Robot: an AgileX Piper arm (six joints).
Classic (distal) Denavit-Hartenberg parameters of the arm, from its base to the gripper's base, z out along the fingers. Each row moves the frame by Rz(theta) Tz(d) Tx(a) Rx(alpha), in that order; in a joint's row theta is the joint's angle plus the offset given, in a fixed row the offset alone. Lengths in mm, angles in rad.
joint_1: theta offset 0  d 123  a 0  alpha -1.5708
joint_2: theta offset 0.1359  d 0  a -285.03  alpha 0
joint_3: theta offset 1.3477  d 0  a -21.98  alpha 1.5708
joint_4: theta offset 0  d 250.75  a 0  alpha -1.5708
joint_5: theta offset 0  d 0  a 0  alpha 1.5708
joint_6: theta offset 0  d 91  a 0  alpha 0
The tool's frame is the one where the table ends.
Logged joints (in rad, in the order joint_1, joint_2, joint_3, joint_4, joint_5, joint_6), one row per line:
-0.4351 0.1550 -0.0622 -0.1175 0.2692 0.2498
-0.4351 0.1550 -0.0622 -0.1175 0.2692 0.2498
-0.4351 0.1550 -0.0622 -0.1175 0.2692 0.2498
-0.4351 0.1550 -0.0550 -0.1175 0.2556 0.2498
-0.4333 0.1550 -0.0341 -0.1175 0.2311 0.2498
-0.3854 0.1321 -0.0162 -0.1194 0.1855 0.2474
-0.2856 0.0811 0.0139 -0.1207 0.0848 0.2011
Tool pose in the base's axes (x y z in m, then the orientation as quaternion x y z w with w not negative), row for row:
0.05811 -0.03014 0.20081 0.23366 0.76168 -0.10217 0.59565
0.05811 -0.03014 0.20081 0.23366 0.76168 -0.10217 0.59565
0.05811 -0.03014 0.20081 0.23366 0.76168 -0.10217 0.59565
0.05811 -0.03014 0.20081 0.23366 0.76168 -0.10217 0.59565
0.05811 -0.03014 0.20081 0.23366 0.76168 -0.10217 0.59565
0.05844 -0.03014 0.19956 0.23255 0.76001 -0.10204 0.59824
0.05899 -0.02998 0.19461 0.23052 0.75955 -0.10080 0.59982
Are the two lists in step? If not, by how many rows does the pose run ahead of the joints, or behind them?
The pose runs 2 rows behind the joints: the pose in row i belongs to the joints in row i - 2.
